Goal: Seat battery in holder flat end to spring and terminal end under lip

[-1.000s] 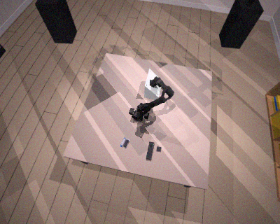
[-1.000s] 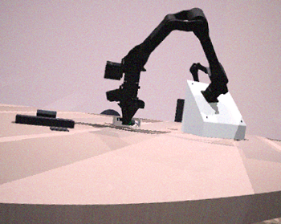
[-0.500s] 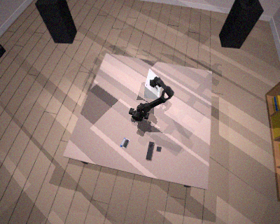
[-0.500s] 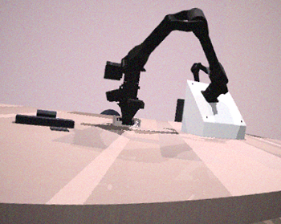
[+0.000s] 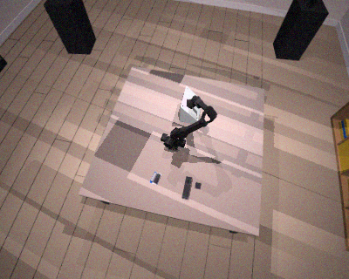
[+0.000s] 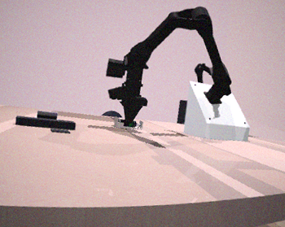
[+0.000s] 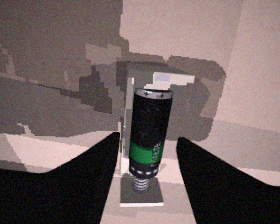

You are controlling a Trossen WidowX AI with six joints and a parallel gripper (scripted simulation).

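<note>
Right now the battery is 1 cm ahead of my gripper tip. Round my gripper tip: black bar: 33 cm ahead, 13 cm to the left, 1 cm below.
</note>
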